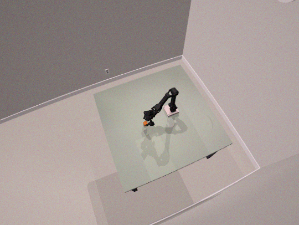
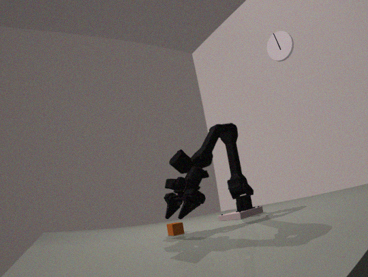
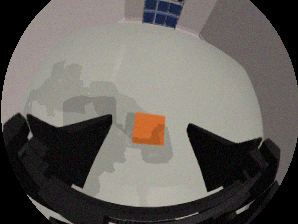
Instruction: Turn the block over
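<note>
Right now the orange block is 40 mm below my gripper tip and 10 mm behind it.
</note>
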